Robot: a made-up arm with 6 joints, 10 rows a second.
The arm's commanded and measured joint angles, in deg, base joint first. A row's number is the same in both.
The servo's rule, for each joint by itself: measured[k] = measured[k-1] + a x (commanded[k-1-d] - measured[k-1]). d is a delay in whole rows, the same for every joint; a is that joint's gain. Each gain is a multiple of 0.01, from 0.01 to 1. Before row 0 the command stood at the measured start. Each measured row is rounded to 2 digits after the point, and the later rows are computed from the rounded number. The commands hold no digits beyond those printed.
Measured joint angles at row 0:
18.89 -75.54 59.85 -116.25 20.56 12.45
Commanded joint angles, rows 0 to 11:
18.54 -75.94 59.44 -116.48 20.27 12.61
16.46 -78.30 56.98 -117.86 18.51 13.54
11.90 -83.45 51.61 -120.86 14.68 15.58
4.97 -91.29 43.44 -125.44 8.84 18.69
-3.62 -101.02 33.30 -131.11 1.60 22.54
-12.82 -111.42 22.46 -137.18 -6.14 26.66
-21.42 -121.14 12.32 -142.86 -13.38 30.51
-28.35 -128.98 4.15 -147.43 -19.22 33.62
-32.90 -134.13 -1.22 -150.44 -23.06 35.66
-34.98 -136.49 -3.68 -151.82 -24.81 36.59
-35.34 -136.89 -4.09 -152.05 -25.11 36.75
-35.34 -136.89 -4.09 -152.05 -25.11 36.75
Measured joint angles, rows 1 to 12:
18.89 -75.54 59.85 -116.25 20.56 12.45
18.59 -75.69 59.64 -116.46 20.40 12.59
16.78 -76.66 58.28 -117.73 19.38 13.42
12.63 -79.17 54.88 -120.58 16.84 15.30
6.12 -83.65 49.05 -125.00 12.52 18.25
-2.16 -90.08 41.02 -130.56 6.62 21.98
-11.22 -97.98 31.55 -136.58 -0.27 26.05
-19.89 -106.55 21.74 -142.29 -7.35 29.93
-27.08 -114.85 12.77 -146.97 -13.76 33.14
-32.03 -121.98 5.64 -150.13 -18.78 35.33
-34.54 -127.35 0.89 -151.67 -22.04 36.43
-35.22 -130.88 -1.65 -152.02 -23.70 36.71
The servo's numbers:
d 1
a 0.85 0.37 0.51 0.91 0.54 0.87

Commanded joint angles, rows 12 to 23:
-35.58 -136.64 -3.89 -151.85 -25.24 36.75
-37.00 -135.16 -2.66 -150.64 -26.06 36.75
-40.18 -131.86 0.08 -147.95 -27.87 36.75
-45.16 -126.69 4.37 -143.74 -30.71 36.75
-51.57 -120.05 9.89 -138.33 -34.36 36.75
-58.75 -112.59 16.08 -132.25 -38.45 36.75
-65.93 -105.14 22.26 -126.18 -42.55 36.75
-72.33 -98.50 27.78 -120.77 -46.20 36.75
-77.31 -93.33 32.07 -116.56 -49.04 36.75
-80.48 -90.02 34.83 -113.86 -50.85 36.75
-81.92 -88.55 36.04 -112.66 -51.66 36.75
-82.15 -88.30 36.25 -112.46 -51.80 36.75
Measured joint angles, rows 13 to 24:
-35.32 -133.10 -2.89 -152.05 -24.46 36.74
-35.54 -134.41 -3.40 -151.87 -24.88 36.75
-36.78 -134.69 -3.02 -150.75 -25.52 36.75
-39.67 -133.64 -1.44 -148.20 -26.79 36.75
-44.34 -131.07 1.52 -144.14 -28.91 36.75
-50.49 -126.99 5.79 -138.85 -31.85 36.75
-57.51 -121.66 11.04 -132.84 -35.41 36.75
-64.67 -115.55 16.76 -126.78 -39.27 36.75
-71.18 -109.24 22.38 -121.31 -43.01 36.75
-76.39 -103.35 27.32 -116.99 -46.27 36.75
-79.87 -98.42 31.15 -114.14 -48.74 36.75
-81.61 -94.77 33.64 -112.79 -50.32 36.75

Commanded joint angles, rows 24 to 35:
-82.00 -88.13 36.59 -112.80 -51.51 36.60
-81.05 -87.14 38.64 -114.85 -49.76 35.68
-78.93 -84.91 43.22 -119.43 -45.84 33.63
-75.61 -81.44 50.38 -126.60 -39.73 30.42
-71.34 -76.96 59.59 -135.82 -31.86 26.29
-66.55 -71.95 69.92 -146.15 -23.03 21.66
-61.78 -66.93 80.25 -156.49 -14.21 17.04
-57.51 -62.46 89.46 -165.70 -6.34 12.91
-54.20 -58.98 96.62 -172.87 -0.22 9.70
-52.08 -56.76 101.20 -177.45 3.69 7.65
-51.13 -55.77 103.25 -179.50 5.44 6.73
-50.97 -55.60 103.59 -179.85 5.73 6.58
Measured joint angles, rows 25 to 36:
-82.07 -92.38 34.97 -112.49 -51.12 36.75
-82.01 -90.81 35.80 -112.77 -51.33 36.62
-81.19 -89.45 37.25 -114.66 -50.48 35.80
-79.27 -87.77 40.29 -119.00 -47.97 33.91
-76.16 -85.43 45.44 -125.92 -43.52 30.87
-72.06 -82.30 52.66 -134.93 -37.22 26.89
-67.38 -78.47 61.46 -145.14 -29.56 22.34
-62.62 -74.20 71.04 -155.47 -21.27 17.73
-58.28 -69.86 80.43 -164.78 -13.21 13.54
-54.81 -65.83 88.69 -172.14 -6.20 10.20
-52.49 -62.47 95.07 -176.97 -0.86 7.98
-51.33 -59.99 99.24 -179.27 2.54 6.89

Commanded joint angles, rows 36 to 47:
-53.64 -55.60 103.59 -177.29 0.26 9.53
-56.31 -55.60 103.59 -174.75 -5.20 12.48
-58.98 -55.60 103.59 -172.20 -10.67 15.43
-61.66 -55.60 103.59 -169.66 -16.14 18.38
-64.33 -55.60 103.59 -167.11 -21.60 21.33
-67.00 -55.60 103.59 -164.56 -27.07 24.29
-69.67 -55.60 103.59 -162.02 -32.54 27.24
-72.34 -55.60 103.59 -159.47 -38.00 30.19
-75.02 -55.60 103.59 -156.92 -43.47 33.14
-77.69 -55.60 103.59 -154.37 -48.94 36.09
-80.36 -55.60 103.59 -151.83 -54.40 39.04
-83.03 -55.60 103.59 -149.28 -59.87 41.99
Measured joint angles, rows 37 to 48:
-51.02 -58.37 101.46 -179.80 4.26 6.62
-53.25 -57.35 102.55 -177.52 2.10 9.15
-55.85 -56.70 103.08 -175.00 -1.84 12.05
-58.51 -56.29 103.34 -172.45 -6.61 14.99
-61.19 -56.03 103.47 -169.91 -11.76 17.94
-63.86 -55.87 103.53 -167.36 -17.07 20.89
-66.53 -55.77 103.56 -164.81 -22.47 23.85
-69.20 -55.71 103.58 -162.27 -27.91 26.80
-71.87 -55.67 103.59 -159.72 -33.36 29.75
-74.55 -55.64 103.59 -157.17 -38.82 32.70
-77.22 -55.63 103.59 -154.62 -44.28 35.65
-79.89 -55.62 103.59 -152.08 -49.74 38.60

